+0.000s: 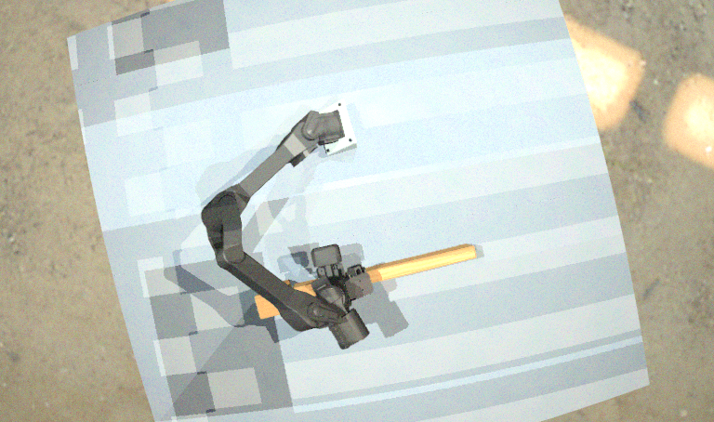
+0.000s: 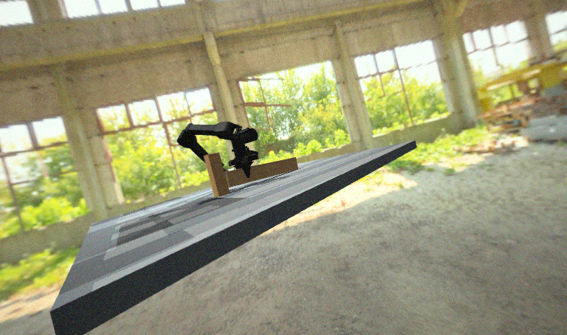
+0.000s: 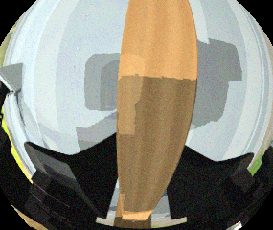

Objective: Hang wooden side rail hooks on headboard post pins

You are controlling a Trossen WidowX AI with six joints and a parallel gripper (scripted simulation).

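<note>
The headboard post lies 13 cm to the right of my gripper tip and 4 cm above it.
</note>
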